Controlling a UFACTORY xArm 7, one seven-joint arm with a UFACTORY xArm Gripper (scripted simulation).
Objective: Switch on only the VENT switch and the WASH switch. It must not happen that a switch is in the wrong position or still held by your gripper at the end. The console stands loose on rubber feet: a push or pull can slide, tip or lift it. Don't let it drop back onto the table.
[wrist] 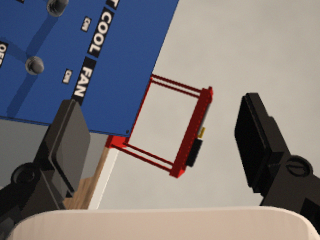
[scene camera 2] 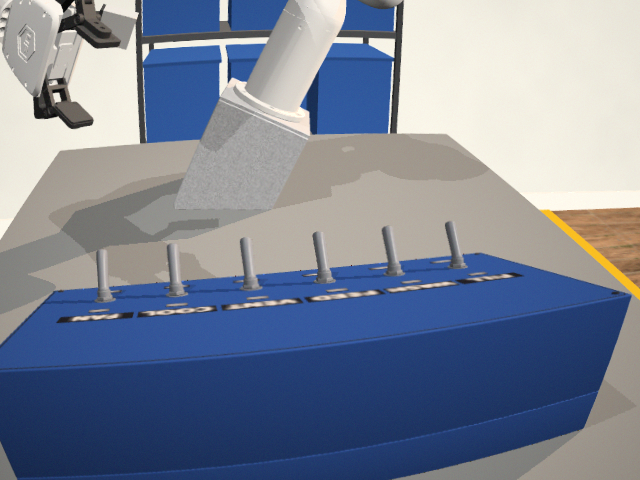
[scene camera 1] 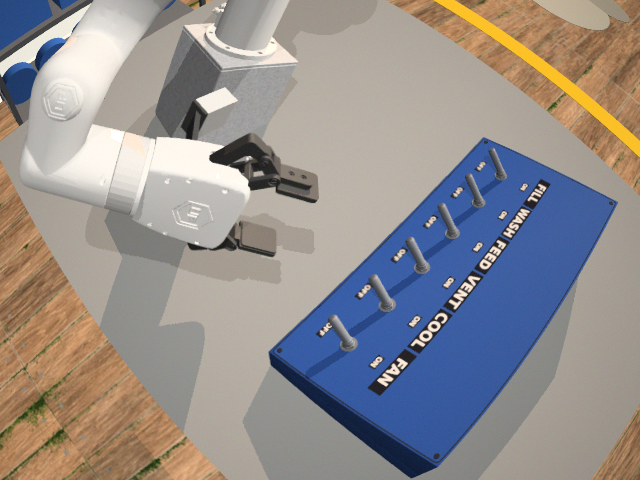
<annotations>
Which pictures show the blue console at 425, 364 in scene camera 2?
The wrist view, scene camera 2 and scene camera 1: all of them.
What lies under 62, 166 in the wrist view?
My gripper.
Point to a blue console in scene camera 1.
At 416, 367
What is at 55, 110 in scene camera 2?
My gripper.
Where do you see a blue console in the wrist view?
105, 62
</annotations>
